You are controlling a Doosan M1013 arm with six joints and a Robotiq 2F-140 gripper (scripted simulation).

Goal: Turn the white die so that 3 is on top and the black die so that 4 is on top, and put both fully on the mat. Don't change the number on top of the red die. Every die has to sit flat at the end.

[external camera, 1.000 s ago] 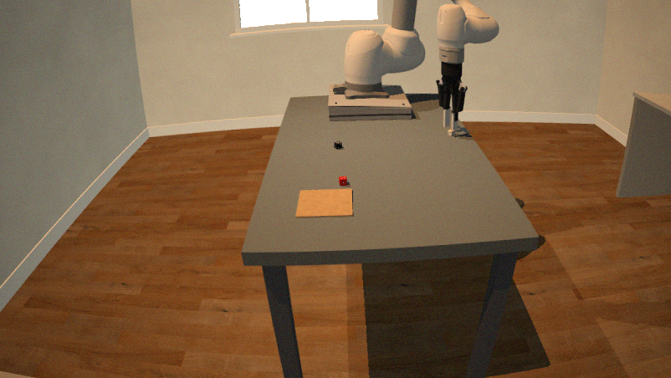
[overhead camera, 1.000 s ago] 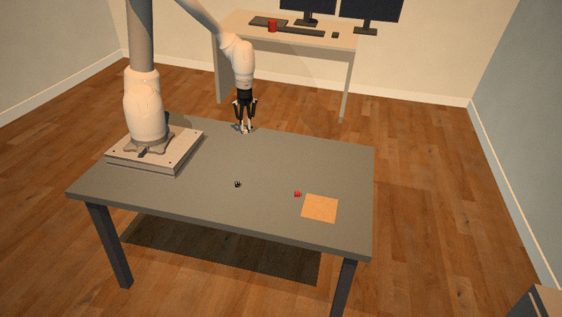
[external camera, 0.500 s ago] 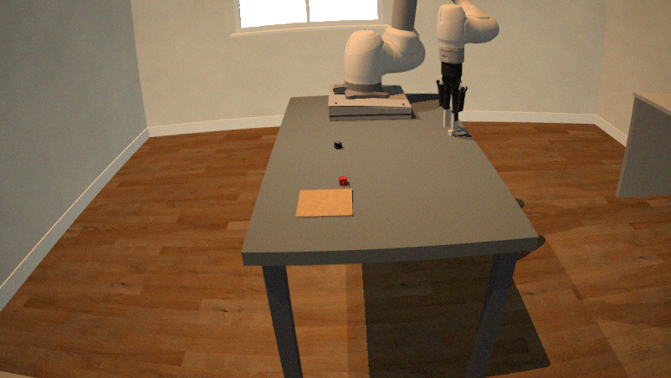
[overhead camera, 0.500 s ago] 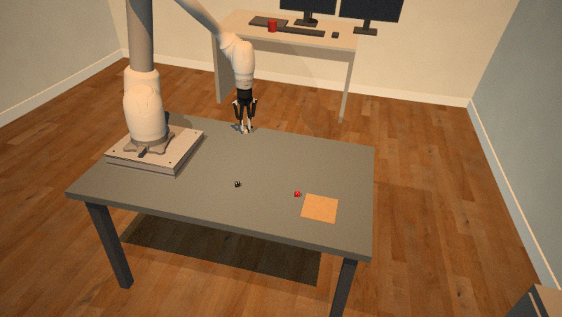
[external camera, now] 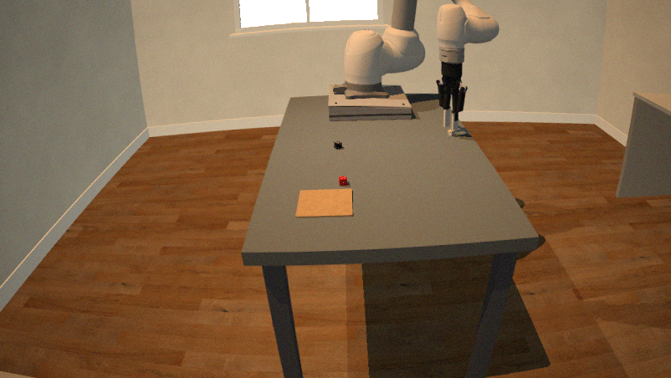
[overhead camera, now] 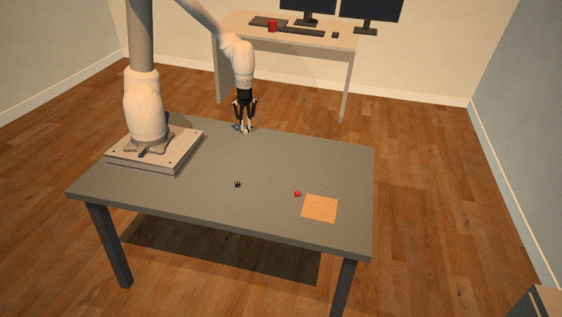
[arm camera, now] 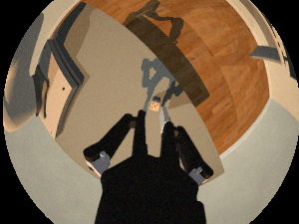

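Now: the white die 50 mm below my hand. Round my hand: orange mat 390 mm ahead, 510 mm to the right, 60 mm below; then black die 20 mm ahead, 420 mm to the right, 50 mm below; then red die 290 mm ahead, 450 mm to the right, 50 mm below.
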